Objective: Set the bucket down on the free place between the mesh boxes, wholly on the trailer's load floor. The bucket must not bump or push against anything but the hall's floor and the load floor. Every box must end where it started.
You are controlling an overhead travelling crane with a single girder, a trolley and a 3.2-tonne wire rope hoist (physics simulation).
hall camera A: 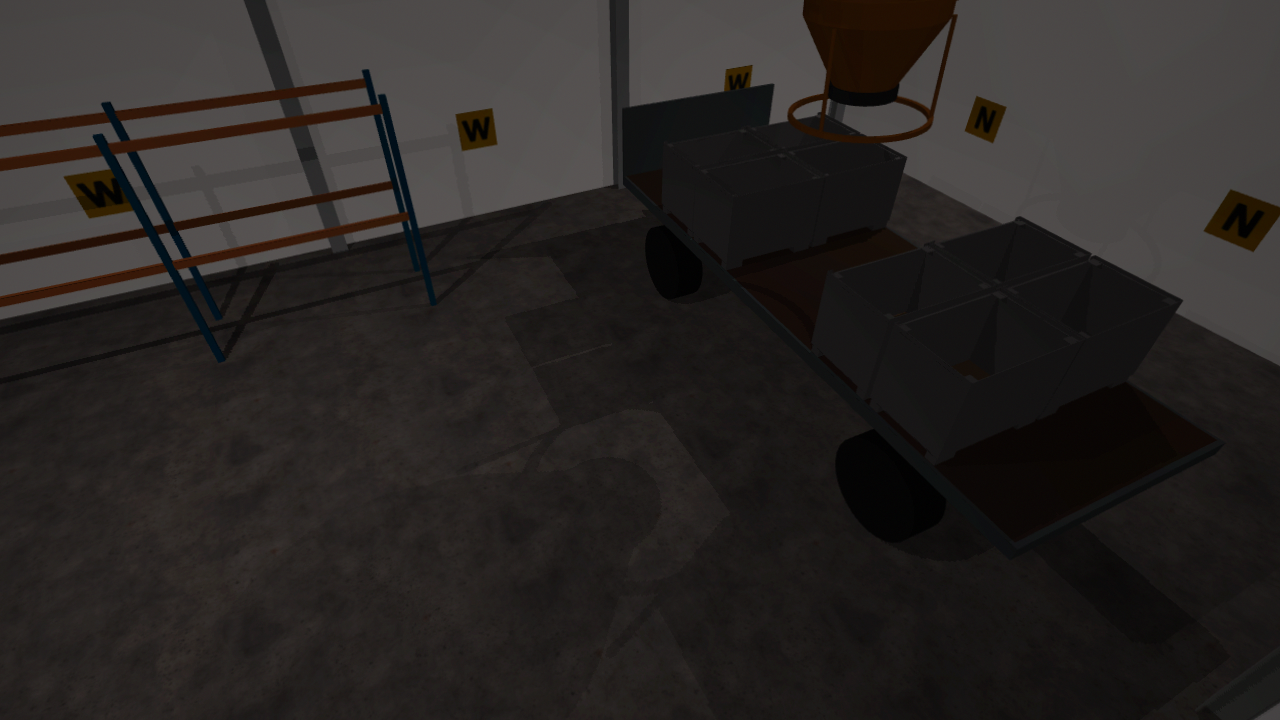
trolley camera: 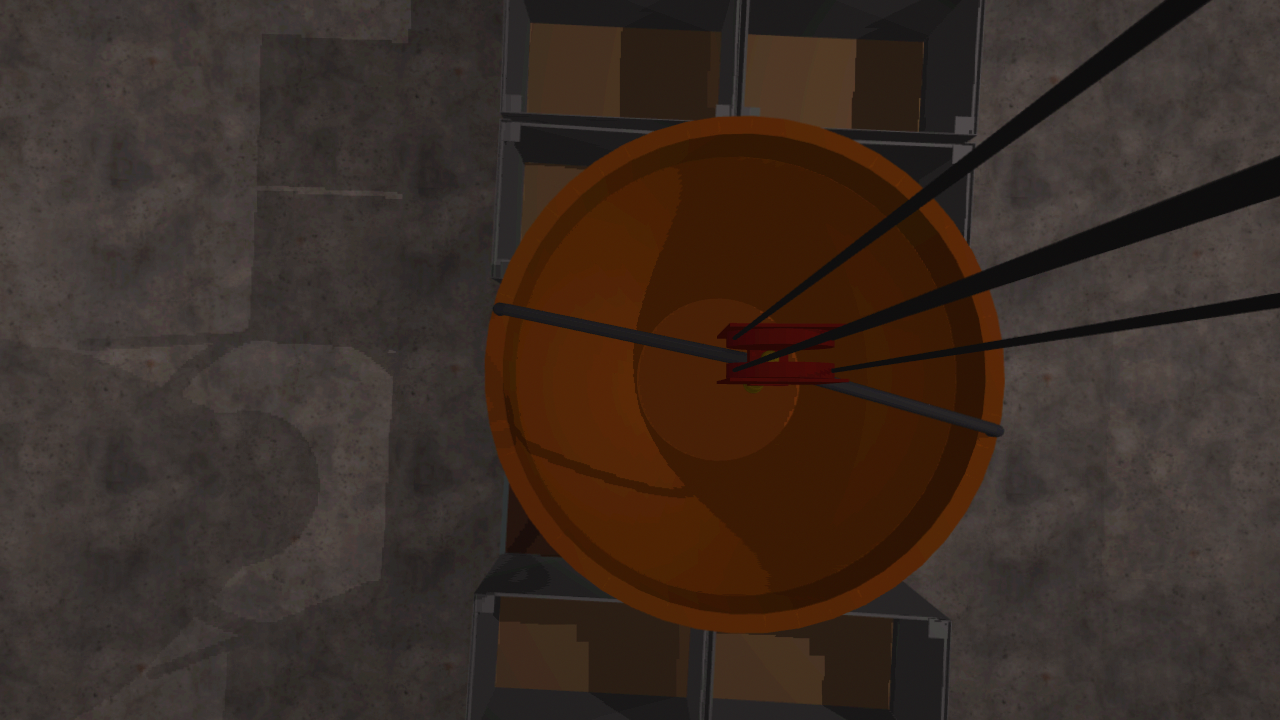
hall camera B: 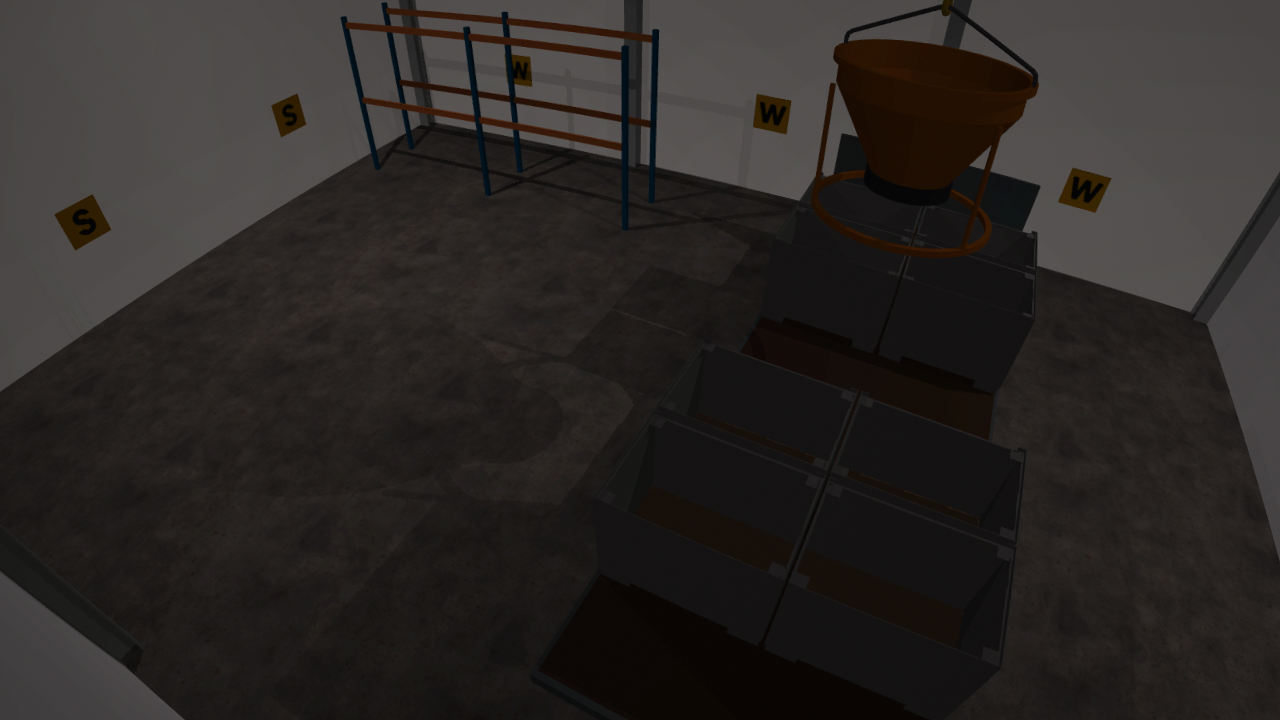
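The orange bucket hangs upright in the air from its dark bail. The hook, my gripper, holds the bail under a red block. In both hall views the bucket's bottom ring overlaps the far group of grey mesh boxes; it appears above their rims. The near group of boxes stands apart from it. Between the groups lies the reddish load floor. In the trolley view the bucket hides most of this gap and parts of the boxes on both sides.
The trailer's headboard stands behind the far boxes. A blue and orange rack stands near the wall with W signs. A trailer wheel shows below the near boxes. Hall walls stand behind and beside the trailer.
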